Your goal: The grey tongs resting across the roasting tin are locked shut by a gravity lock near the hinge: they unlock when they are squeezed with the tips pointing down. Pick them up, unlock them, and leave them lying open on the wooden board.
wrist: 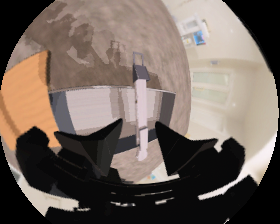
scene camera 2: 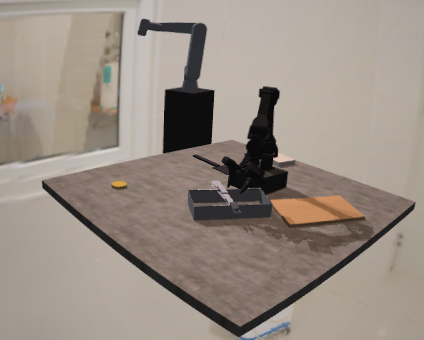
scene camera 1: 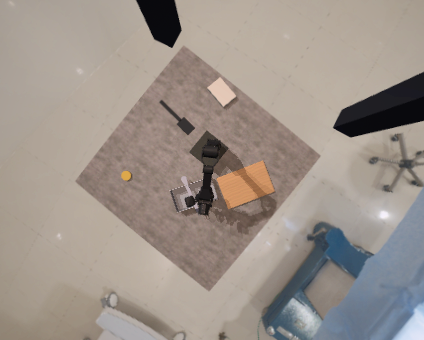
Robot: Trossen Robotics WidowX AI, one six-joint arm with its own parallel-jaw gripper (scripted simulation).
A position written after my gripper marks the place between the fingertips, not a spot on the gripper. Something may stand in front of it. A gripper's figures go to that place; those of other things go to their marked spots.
Scene:
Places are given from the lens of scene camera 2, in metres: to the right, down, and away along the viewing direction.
my gripper [scene camera 2: 233, 190]: 0.08, 0.08, 1.67
wooden board [scene camera 2: 298, 212]: 0.34, 0.17, 1.69

